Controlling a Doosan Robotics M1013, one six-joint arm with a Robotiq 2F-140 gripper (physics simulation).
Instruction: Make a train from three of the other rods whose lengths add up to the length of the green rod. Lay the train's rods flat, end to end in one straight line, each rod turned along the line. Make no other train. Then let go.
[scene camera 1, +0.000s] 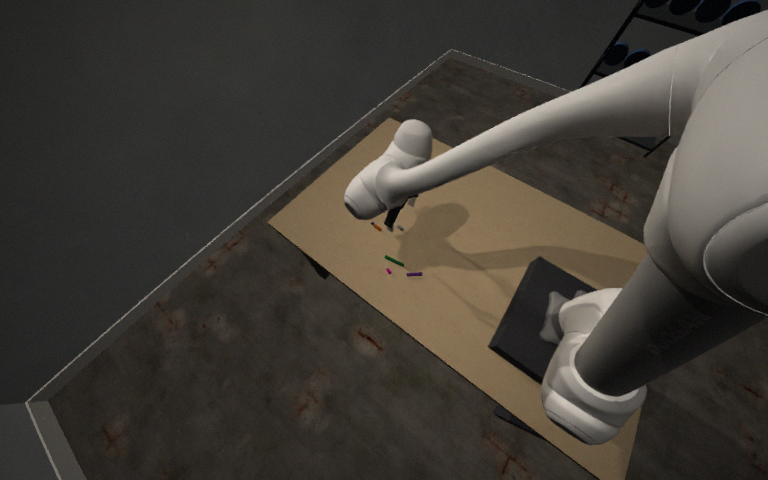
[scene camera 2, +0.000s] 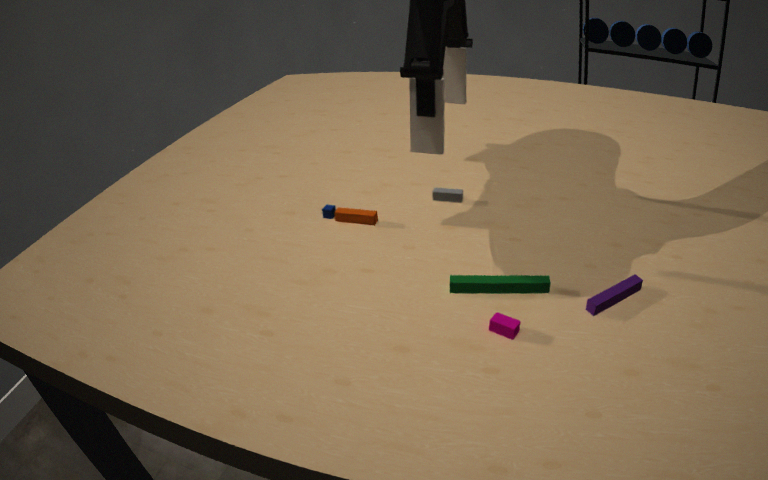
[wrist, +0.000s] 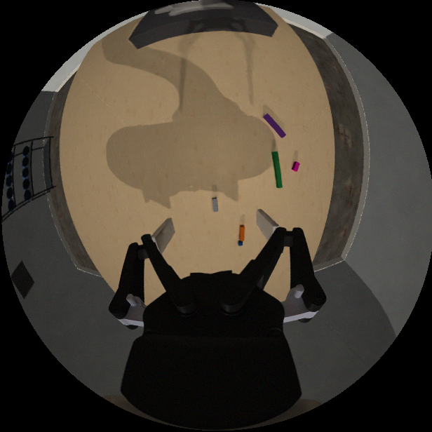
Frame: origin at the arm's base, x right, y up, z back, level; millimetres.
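Seen in the pictures: gripper, fingertip midpoint: (scene camera 1: 400, 217) (scene camera 2: 442, 123); arm's base, origin of the base link: (scene camera 1: 570, 327).
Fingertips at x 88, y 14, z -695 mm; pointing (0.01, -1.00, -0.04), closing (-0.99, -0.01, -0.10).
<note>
Pixels of each thing's top centre, then the offset from my fingertips to it. Level surfaces: height alone.
- green rod, middle of its top: (scene camera 2: 501, 279) (scene camera 1: 394, 260) dy -73, dx -149, dz +55 mm
- orange rod, middle of its top: (scene camera 2: 355, 211) (scene camera 1: 377, 227) dy -73, dx -50, dz -81 mm
- small blue rod, middle of its top: (scene camera 2: 328, 207) (scene camera 1: 372, 222) dy -73, dx -43, dz -110 mm
- short grey rod, middle of its top: (scene camera 2: 447, 190) (scene camera 1: 400, 227) dy -73, dx -1, dz +3 mm
- magenta rod, middle of its top: (scene camera 2: 505, 320) (scene camera 1: 388, 270) dy -73, dx -198, dz +58 mm
- purple rod, middle of its top: (scene camera 2: 616, 289) (scene camera 1: 414, 273) dy -73, dx -159, dz +152 mm
- wooden table, its level: dy -83 mm
The green rod (scene camera 1: 394, 260) (scene camera 2: 499, 284) (wrist: 277, 170) lies flat. An orange rod (scene camera 1: 377, 227) (scene camera 2: 356, 216) (wrist: 242, 233) lies with one end against a small blue rod (scene camera 1: 372, 223) (scene camera 2: 328, 211) (wrist: 240, 243), the two in line. A short grey rod (scene camera 1: 400, 228) (scene camera 2: 448, 195) (wrist: 215, 204) lies apart from them. A magenta rod (scene camera 1: 388, 271) (scene camera 2: 504, 325) (wrist: 296, 166) and a purple rod (scene camera 1: 414, 274) (scene camera 2: 614, 294) (wrist: 274, 125) lie near the green rod, each turned differently. My gripper (scene camera 2: 441, 129) (wrist: 214, 221) is wide open and empty, above the table behind the orange rod in the second scene view.
The wooden table (scene camera 1: 351, 169) (scene camera 2: 283, 350) (wrist: 100, 210) bears the rods and a dark base block (scene camera 1: 518, 316) (wrist: 205, 37) under the arm. The arm's shadow falls beside the grey rod and the green rod. A rack (scene camera 1: 610, 42) (scene camera 2: 651, 57) with blue-ended round items stands beyond the table.
</note>
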